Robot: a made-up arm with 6 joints.
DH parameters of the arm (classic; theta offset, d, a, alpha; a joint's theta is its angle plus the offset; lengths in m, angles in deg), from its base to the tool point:
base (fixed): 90 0 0.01 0
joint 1: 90 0.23 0.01 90
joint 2: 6.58 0 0.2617 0
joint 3: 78.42 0.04 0.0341 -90
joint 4: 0 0.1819 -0.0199 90
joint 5: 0 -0.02 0.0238 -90
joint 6: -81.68 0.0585 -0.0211 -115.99
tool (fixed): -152.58 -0.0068 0 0
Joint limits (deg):
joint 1: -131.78..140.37
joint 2: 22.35..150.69
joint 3: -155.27..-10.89
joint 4: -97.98..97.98
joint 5: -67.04..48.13
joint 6: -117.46..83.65
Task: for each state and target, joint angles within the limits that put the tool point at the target. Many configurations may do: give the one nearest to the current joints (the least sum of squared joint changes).
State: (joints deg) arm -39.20 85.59 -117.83 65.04 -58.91 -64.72
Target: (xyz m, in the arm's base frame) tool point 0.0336 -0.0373 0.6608
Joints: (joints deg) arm -31.23 77.88 -127.78 62.29 -51.75 -64.26
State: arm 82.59 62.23 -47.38 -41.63 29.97 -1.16
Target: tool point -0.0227 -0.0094 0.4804
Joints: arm 86.13 22.35 -30.57 -56.48 -7.49 -5.47
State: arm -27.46 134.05 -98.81 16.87 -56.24 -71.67
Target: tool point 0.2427 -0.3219 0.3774
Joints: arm -52.85 137.88 -110.14 14.30 -47.79 -70.84
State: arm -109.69 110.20 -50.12 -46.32 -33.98 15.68
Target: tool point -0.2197 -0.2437 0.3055
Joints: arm -131.78 116.67 -64.80 -33.28 -2.90 12.62
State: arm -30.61 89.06 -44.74 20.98 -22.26 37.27
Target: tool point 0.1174 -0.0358 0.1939
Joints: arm -27.42 122.20 -15.72 23.82 -12.50 38.11
